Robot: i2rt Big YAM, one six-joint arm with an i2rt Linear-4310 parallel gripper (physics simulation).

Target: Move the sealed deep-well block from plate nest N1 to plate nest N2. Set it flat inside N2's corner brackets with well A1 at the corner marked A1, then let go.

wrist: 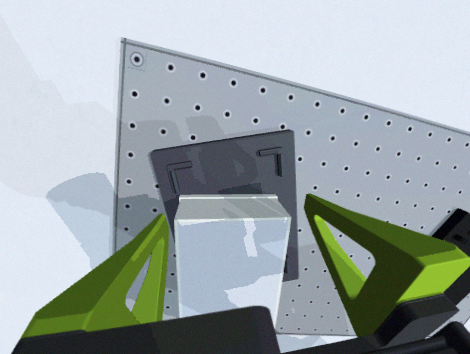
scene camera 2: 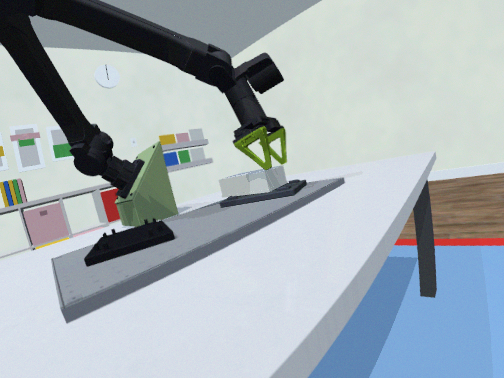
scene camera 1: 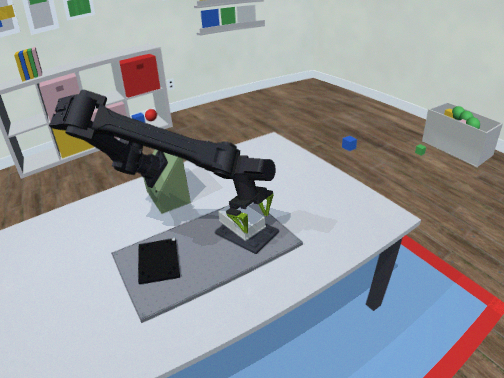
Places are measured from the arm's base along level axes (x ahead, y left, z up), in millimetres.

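Where they show: gripper, fingertip midpoint: (wrist: 237, 210) (scene camera 2: 277, 166) (scene camera 1: 256, 224); arm's base at its link origin: (scene camera 2: 132, 179) (scene camera 1: 157, 169).
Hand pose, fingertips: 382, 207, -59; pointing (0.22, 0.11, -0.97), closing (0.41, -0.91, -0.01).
Each offset is from my fingertips to the centre of the thing, as dx, dy, dz. Level surfaces: height alone.
The sealed deep-well block @(-69, -19, -22) (scene camera 1: 257, 230) (scene camera 2: 247, 184) (wrist: 230, 260), pale with a clear top, rests on the dark grey nest plate @(-38, -18, -49) (scene camera 1: 256, 247) (scene camera 2: 295, 188) (wrist: 225, 150). In the wrist view, two corner brackets show uncovered beyond its far face, with a gap between; the near brackets are hidden. My gripper (scene camera 1: 256, 222) (scene camera 2: 276, 165) (wrist: 237, 210) is open, its green fingers on either side of the block, tips near its top. The other nest, black and empty @(-45, -307, -47) (scene camera 1: 158, 261) (scene camera 2: 131, 242), has a small white mark at one corner. Nest labels cannot be read.
Both nests stand on a grey perforated board @(-35, -165, -64) (scene camera 1: 205, 270) (scene camera 2: 215, 225) (wrist: 150, 80) on the white table @(dz -71) (scene camera 1: 325, 220) (scene camera 2: 240, 295). A green wedge-shaped block (scene camera 1: 172, 187) (scene camera 2: 155, 192) stands behind the board, with a second black arm section close beside it.
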